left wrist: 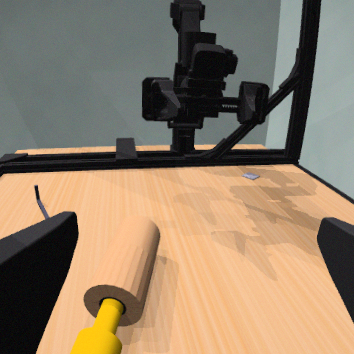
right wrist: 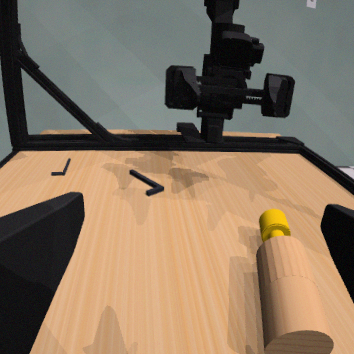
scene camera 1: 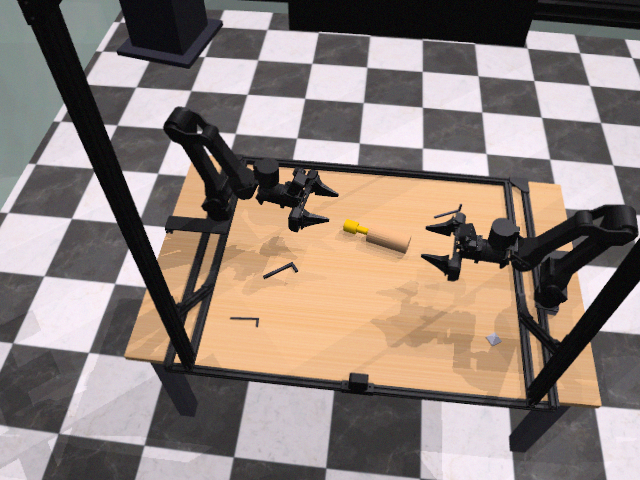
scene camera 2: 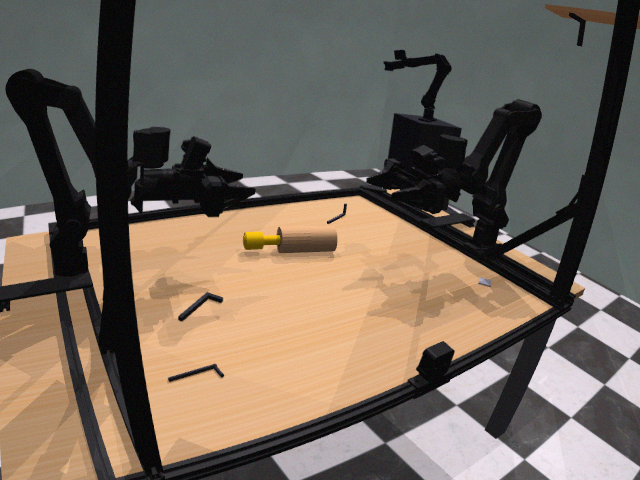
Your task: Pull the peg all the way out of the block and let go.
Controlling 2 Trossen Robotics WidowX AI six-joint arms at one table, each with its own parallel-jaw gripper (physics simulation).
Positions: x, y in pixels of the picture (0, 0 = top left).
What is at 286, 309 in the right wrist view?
A wooden block.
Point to a wooden block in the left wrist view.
124, 271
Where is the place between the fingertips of my right gripper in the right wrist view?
At 207, 211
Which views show the wooden block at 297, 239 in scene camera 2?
The left wrist view, the right wrist view, scene camera 1 and scene camera 2: all of them.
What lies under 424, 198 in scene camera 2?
My right gripper.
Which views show my left gripper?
The left wrist view, the right wrist view, scene camera 1 and scene camera 2: all of them.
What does my right gripper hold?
Nothing.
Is my right gripper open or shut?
Open.
